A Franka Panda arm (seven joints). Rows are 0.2 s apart.
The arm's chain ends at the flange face. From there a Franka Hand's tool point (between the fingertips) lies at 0.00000 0.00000 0.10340 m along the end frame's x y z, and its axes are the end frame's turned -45 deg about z.
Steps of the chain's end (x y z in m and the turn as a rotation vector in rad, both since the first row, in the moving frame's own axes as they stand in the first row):
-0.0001 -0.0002 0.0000 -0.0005 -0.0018 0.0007
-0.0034 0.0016 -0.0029 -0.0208 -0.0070 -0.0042
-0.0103 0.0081 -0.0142 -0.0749 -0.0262 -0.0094
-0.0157 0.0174 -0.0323 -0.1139 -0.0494 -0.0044
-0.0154 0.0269 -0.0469 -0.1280 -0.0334 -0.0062
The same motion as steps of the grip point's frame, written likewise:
-0.0001 -0.0003 0.0000 0.0009 -0.0016 0.0007
-0.0056 -0.0003 -0.0029 -0.0098 -0.0197 -0.0042
-0.0204 0.0020 -0.0145 -0.0344 -0.0715 -0.0094
-0.0353 0.0059 -0.0331 -0.0456 -0.1155 -0.0044
-0.0417 0.0151 -0.0478 -0.0669 -0.1141 -0.0062

